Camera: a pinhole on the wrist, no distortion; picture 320 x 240 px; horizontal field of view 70.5 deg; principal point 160.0 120.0 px. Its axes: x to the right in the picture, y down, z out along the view. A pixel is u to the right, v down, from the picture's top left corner.
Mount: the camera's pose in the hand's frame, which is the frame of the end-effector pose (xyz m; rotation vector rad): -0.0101 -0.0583 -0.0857 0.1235 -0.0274 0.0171
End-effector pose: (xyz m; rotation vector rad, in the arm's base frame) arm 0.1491 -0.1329 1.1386 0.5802 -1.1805 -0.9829
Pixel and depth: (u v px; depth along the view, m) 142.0 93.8 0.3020
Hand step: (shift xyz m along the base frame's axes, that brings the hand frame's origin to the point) -0.2422 -0.0044 -0.0612
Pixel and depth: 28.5 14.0 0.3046
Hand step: -0.2730 0.0723 -0.2290
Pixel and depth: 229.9 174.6 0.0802
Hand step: -0.0122 -0.0344 -0.0345
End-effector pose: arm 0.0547 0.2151 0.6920 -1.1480 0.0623 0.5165
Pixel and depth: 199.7 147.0 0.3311
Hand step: 0.0060 0.2154 0.1438
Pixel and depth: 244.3 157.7 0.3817
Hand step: 0.0587 0.2996 0.1259
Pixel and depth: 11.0 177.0 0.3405
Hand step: -0.2622 0.1323 0.1991
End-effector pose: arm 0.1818 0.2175 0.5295 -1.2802 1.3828 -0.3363
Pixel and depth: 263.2 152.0 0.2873
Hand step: 0.2283 -0.0141 -0.0792
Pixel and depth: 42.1 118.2 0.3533
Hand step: 0.2156 0.2453 0.1157
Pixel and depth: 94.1 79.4 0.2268
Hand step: 0.1510 0.0808 0.1055
